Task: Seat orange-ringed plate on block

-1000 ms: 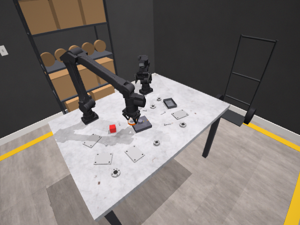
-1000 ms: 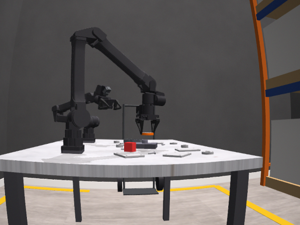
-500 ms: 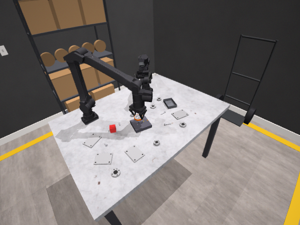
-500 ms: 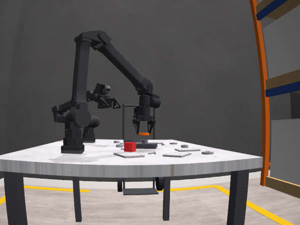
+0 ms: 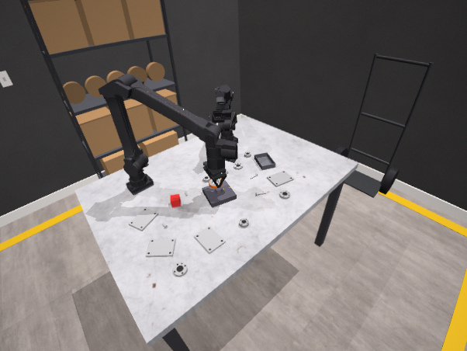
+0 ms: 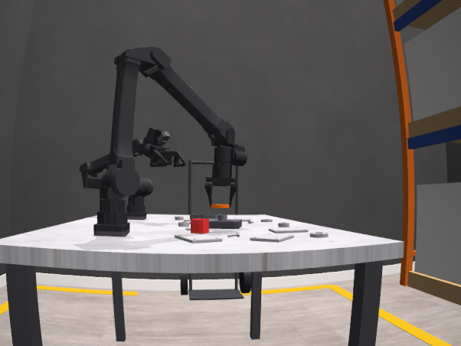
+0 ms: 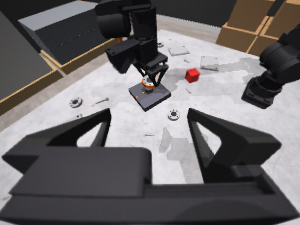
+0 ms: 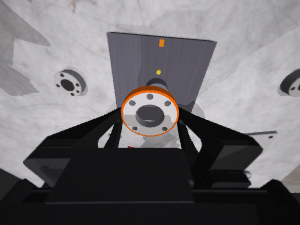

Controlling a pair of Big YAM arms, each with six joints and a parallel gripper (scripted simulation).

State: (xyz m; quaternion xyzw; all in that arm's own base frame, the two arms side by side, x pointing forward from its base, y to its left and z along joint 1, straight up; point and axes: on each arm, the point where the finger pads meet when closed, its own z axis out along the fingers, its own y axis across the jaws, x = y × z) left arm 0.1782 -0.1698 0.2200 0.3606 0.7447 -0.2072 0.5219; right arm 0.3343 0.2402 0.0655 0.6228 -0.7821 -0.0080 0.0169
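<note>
The dark grey block lies 2 cm ahead of my right hand, 3 cm to the left of it and 6 cm below it. Round my right hand: red cube (8 cm behind, 17 cm to the right, 6 cm below); then orange-ringed plate (right at my right hand); then dark tray (2 cm behind, 36 cm to the left, 7 cm below).
</note>
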